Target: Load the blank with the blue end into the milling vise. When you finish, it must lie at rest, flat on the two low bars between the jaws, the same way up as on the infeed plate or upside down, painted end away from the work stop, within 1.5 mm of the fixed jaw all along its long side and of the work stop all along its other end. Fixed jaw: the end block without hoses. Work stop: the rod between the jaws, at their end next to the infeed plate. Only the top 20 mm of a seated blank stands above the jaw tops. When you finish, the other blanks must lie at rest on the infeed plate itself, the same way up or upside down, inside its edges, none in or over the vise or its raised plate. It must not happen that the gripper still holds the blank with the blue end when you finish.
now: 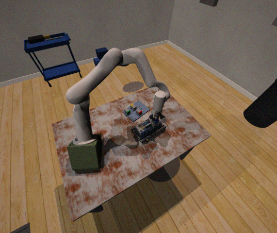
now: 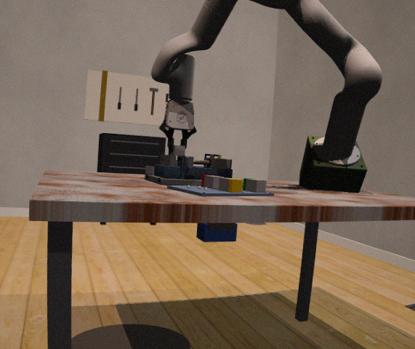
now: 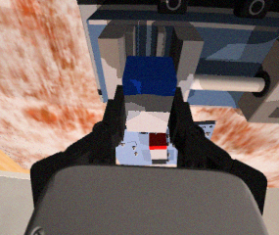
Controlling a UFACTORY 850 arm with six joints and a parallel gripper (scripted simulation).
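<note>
My hand is 2 cm above the blue-ended blank. From my hand the other things lie so: pale rod: 8 cm behind, 6 cm below, 1 cm to the right; then milling vise: 10 cm below, 7 cm behind, 1 cm to the right; then red-ended blank: 21 cm to the left, 11 cm below, 8 cm behind.
</note>
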